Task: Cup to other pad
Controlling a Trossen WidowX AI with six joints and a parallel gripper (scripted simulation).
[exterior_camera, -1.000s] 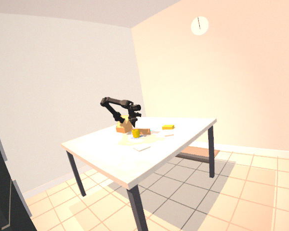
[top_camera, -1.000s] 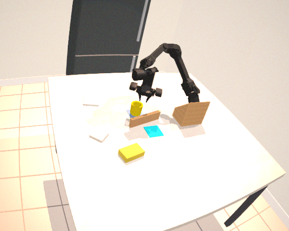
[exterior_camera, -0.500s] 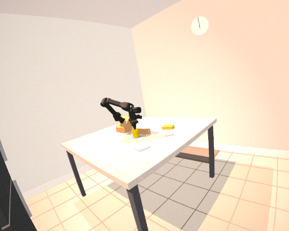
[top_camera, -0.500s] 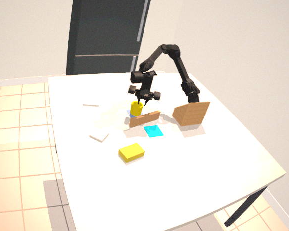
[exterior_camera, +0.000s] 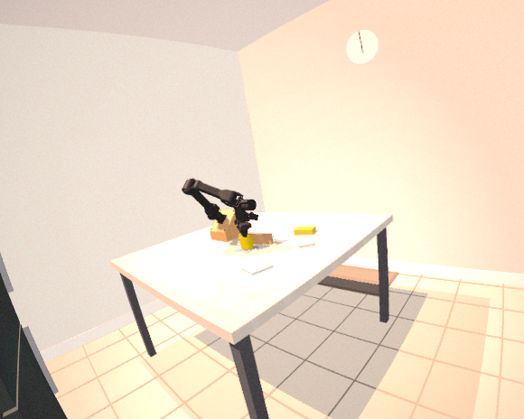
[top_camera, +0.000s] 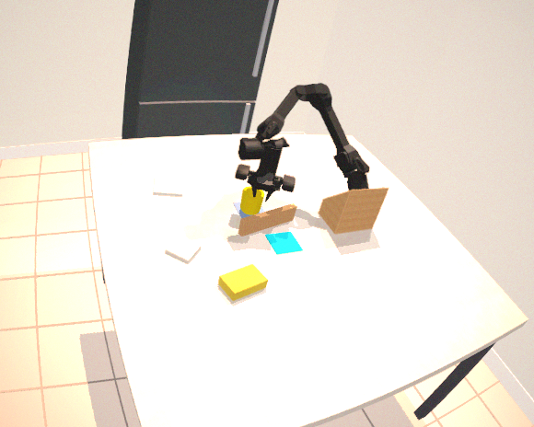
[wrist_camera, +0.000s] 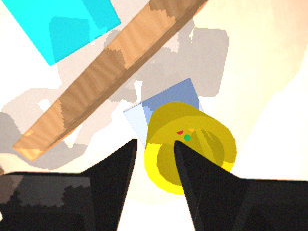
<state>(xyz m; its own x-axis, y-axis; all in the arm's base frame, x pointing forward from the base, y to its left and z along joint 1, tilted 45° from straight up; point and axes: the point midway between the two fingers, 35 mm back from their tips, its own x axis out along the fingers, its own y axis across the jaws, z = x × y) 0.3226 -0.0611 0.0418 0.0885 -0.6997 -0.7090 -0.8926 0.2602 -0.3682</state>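
The yellow cup is 2 cm below my gripper tip, 2 cm ahead of it and 1 cm to the right of it. Also, from my gripper tip: blue pad 6 cm below, 2 cm ahead, 1 cm to the right; then low wooden wall 7 cm to the left, 3 cm below, 1 cm behind; then cyan pad 16 cm to the left, 6 cm below, 4 cm behind.
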